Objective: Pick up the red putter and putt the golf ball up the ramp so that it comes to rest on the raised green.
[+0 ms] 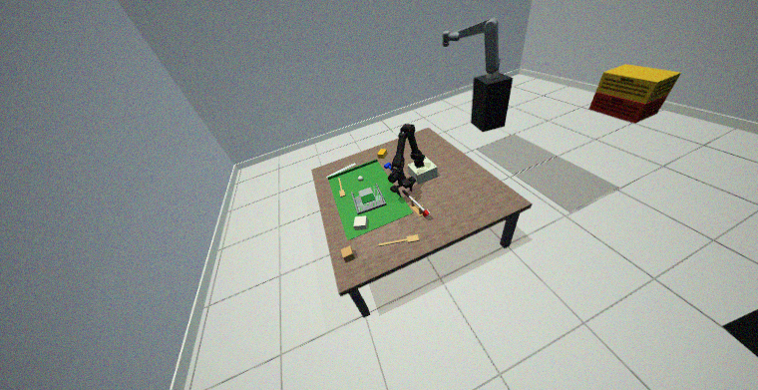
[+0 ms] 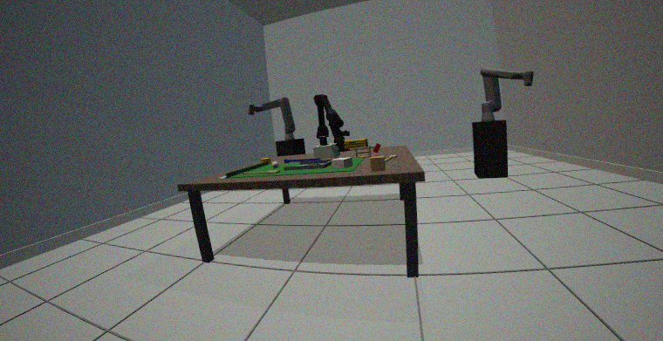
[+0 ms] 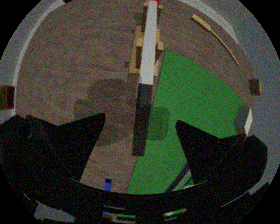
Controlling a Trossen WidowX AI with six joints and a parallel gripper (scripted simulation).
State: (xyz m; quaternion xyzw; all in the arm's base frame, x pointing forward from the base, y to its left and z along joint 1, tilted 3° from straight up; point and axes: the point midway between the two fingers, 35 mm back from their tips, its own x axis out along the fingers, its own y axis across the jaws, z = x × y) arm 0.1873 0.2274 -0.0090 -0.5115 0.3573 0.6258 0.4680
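Now: the blue putter 340 mm to the right of my gripper tip, 40 mm below it and 20 mm ahead of it. Round my gripper tip: red putter (110 mm to the left, 40 mm behind); then white golf ball (360 mm to the right, 300 mm ahead, 30 mm below); then white block (360 mm ahead, 120 mm to the left, 30 mm below).
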